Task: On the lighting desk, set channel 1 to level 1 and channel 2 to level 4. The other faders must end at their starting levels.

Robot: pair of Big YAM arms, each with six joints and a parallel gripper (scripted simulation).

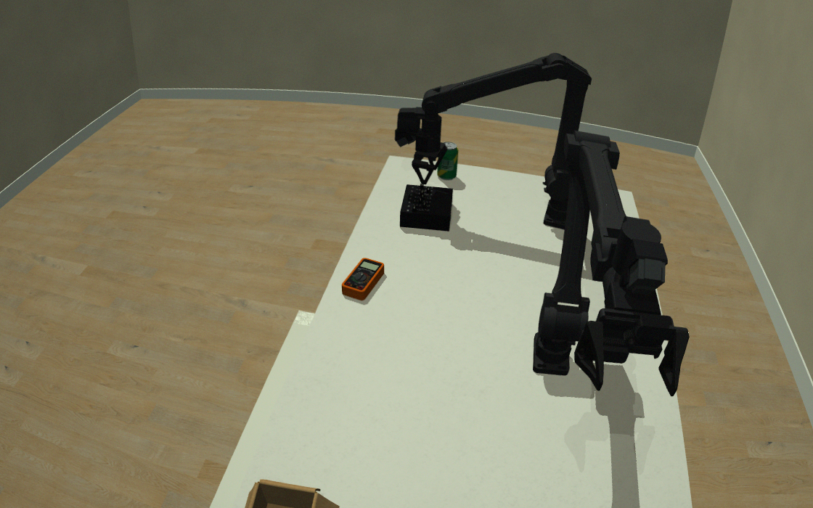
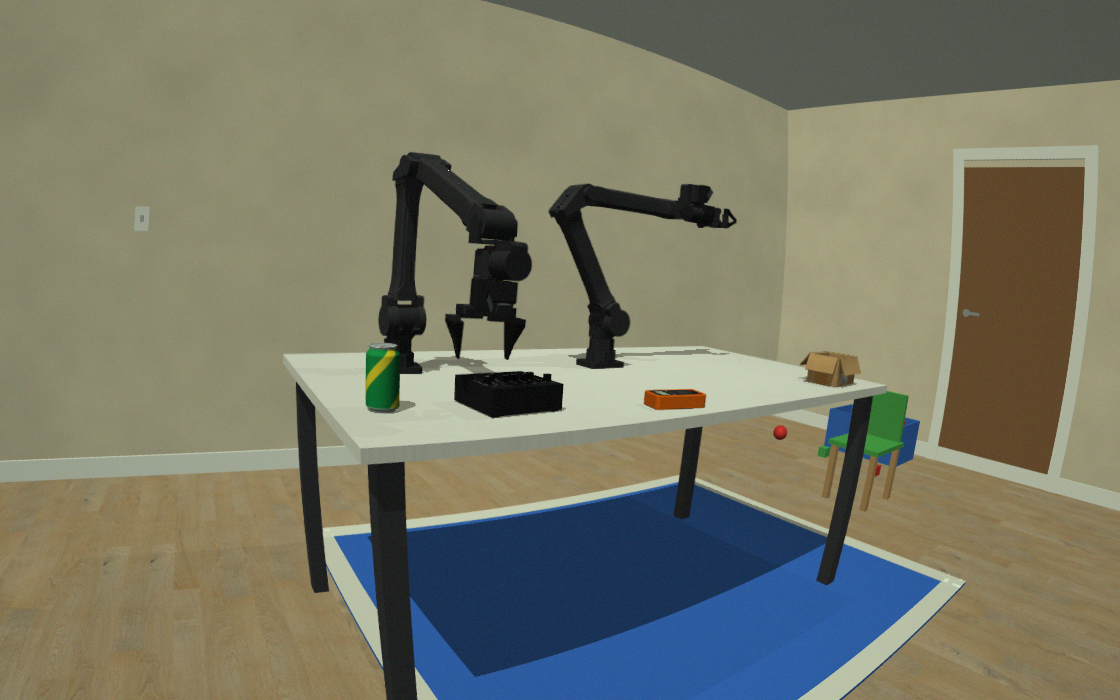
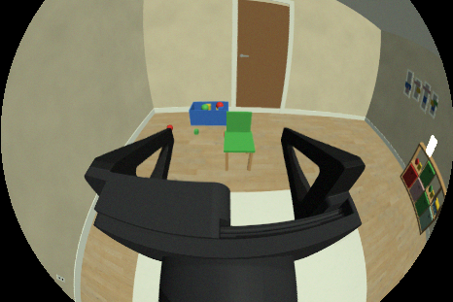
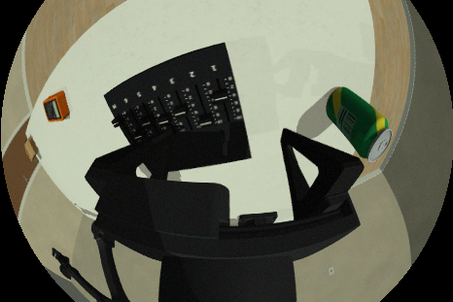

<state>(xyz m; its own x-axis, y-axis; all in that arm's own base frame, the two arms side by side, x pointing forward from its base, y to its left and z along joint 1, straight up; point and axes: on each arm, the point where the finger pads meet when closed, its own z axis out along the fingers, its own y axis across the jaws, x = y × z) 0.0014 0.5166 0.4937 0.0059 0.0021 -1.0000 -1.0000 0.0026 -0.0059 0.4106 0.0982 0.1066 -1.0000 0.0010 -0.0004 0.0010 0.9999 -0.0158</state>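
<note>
Right now my right hand is 20 mm short of the channel 1 fader cap and 40 mm above it. Also, from my right hand: orange multimeter (80 mm ahead, 420 mm to the left, 90 mm below); then channel 2 fader cap (20 mm to the left, 40 mm below); then can (30 mm behind, 190 mm to the right, 40 mm below).
</note>
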